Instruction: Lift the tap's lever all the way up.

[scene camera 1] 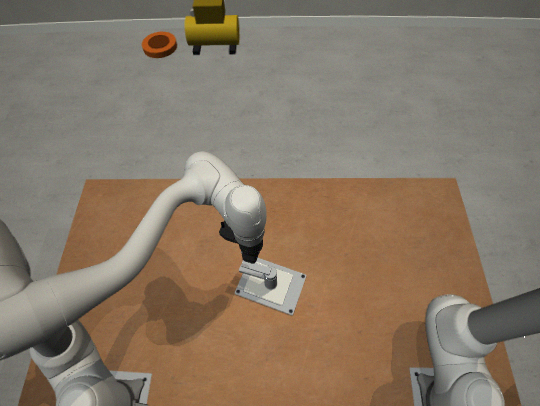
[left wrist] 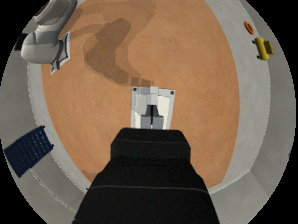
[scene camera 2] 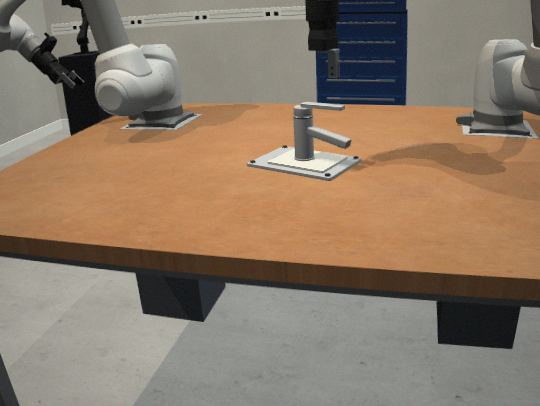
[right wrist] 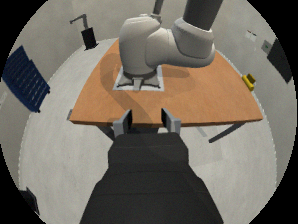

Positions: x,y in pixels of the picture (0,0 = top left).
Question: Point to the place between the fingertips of my left gripper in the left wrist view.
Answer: At 151,110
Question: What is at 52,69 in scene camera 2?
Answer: My right gripper.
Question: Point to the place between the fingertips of my right gripper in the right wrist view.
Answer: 146,114
